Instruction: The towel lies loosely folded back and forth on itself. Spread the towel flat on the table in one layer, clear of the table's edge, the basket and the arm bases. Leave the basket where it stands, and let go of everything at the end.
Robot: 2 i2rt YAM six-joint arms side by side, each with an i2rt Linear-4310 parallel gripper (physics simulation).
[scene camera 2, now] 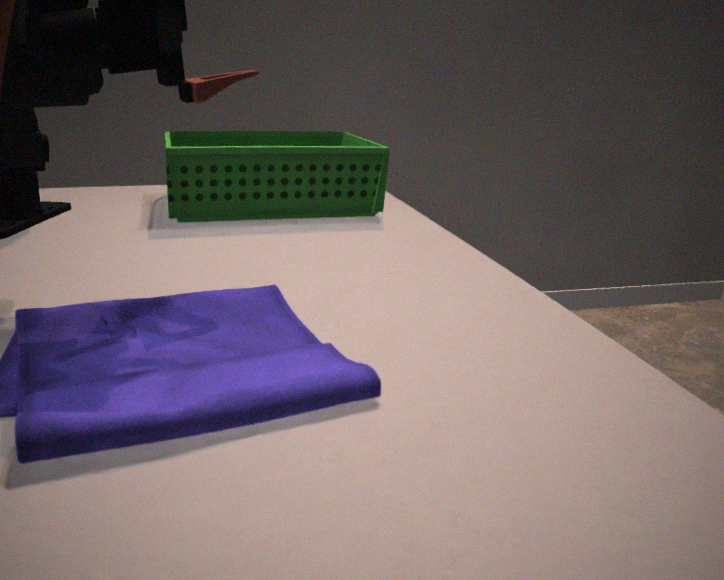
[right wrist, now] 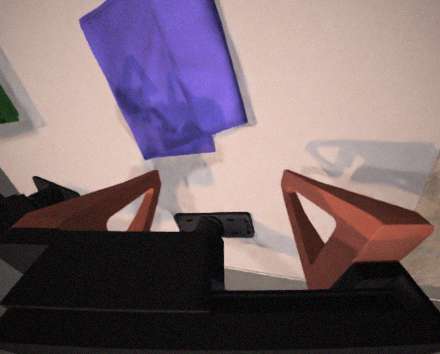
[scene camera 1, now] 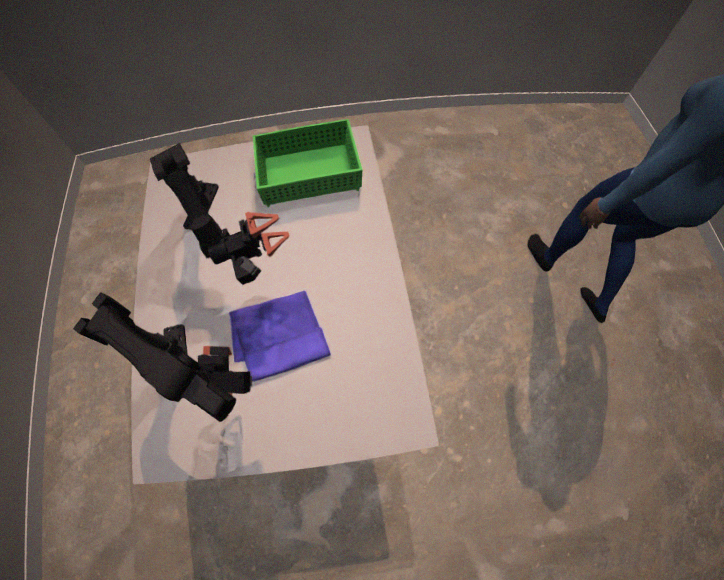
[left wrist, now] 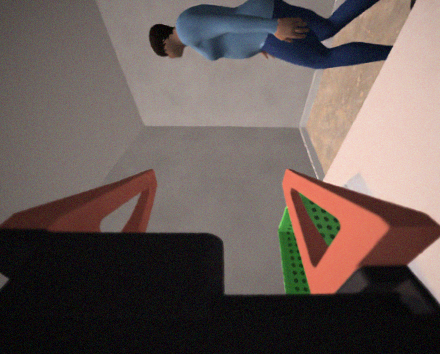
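Note:
The purple towel (scene camera 1: 277,335) (scene camera 2: 181,362) (right wrist: 170,80) lies folded in layers on the table (scene camera 1: 362,392) (scene camera 2: 453,453). A raised, rounded fold runs along its near side in scene camera 2, and a lower layer sticks out at its left end. My left gripper (scene camera 1: 283,225) (left wrist: 219,176) is open and empty, raised above the table between the towel and the green basket (scene camera 1: 311,187) (scene camera 2: 274,181) (left wrist: 292,250) (right wrist: 6,107). My right gripper (right wrist: 220,176) is open and empty, above the table near the towel's left end in scene camera 1, where its arm hides much of it.
The basket stands upright near the table's far edge. The arm bases stand along the table's left side in scene camera 1; one base plate (right wrist: 237,225) shows beyond the right fingers. A person (scene camera 1: 670,163) (left wrist: 225,35) stands on the floor beyond the table's right edge.

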